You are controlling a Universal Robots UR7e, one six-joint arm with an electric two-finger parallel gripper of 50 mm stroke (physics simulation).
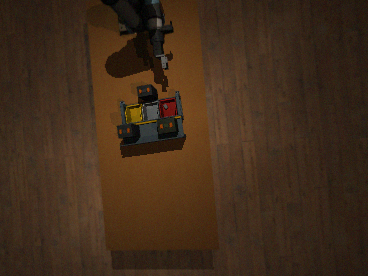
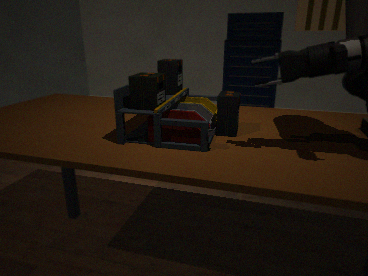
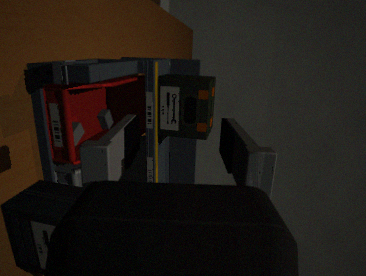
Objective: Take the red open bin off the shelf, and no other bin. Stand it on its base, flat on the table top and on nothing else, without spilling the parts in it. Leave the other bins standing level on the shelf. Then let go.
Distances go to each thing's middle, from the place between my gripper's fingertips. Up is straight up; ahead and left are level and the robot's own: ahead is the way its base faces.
I see my gripper 11 cm short of the dark box [image 2: 228, 104], 14 cm to the left of it and 15 cm above it.
